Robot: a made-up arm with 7 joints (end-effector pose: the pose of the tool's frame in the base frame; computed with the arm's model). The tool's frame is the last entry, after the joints.
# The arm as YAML. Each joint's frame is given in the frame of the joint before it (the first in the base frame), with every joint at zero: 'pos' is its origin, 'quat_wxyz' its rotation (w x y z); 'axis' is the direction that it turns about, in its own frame. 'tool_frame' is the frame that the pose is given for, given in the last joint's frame.
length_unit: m
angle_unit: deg
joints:
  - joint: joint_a
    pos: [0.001, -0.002, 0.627]
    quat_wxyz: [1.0, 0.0, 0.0, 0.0]
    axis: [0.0, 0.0, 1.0]
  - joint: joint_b
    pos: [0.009, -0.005, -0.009]
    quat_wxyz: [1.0, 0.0, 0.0, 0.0]
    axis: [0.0, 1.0, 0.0]
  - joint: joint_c
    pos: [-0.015, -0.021, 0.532]
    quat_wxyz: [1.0, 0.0, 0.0, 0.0]
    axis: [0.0, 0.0, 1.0]
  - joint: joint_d
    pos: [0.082, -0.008, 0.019]
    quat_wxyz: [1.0, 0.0, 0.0, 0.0]
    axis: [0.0, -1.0, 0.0]
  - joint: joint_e
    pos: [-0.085, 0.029, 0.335]
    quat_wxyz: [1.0, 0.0, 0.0, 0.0]
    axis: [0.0, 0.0, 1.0]
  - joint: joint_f
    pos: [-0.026, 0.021, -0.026]
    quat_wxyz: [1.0, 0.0, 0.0, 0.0]
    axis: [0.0, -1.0, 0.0]
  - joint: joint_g
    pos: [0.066, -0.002, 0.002]
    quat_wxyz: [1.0, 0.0, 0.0, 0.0]
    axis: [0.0, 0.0, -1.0]
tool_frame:
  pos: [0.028, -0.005, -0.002]
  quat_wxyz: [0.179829, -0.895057, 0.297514, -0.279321]
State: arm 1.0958 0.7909 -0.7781 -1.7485 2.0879 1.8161 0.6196
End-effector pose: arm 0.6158 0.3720 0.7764 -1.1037 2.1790 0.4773
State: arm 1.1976 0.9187 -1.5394 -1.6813 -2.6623 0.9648 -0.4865
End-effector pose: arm 0.6433 0.2614 0.9974 0.0029 0.0302 -0.1357
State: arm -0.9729 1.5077 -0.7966 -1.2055 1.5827 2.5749 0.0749
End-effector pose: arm 0.1481 -0.8556 0.4739 -0.0059 -2.4649 1.3033
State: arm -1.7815 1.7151 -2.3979 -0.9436 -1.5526 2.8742 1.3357
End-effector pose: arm -0.4736 -0.7626 0.6512 1.5473 -0.0275 -0.7687
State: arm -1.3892 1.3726 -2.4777 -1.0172 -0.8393 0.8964 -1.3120
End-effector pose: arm -0.1509 -0.7548 1.0565 -0.5339 -1.9423 -1.5802
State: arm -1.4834 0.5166 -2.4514 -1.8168 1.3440 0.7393 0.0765
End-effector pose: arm -0.3705 -0.0248 1.2551 -1.6899 -2.0453 1.6527
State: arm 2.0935 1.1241 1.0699 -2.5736 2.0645 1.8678 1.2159
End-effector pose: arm -0.3783 0.1421 0.5891 1.1866 -0.4144 0.4240
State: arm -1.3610 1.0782 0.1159 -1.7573 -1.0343 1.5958 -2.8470
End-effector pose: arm 0.2287 -0.6640 0.5164 -0.8653 -0.8443 0.6445
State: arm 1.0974 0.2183 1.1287 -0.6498 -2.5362 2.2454 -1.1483
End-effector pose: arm -0.1086 0.3694 1.4247 0.2415 1.5091 1.9265
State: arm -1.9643 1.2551 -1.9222 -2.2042 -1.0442 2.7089 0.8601
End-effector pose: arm -0.6014 -0.2125 0.8268 0.0221 -1.3927 -1.3325
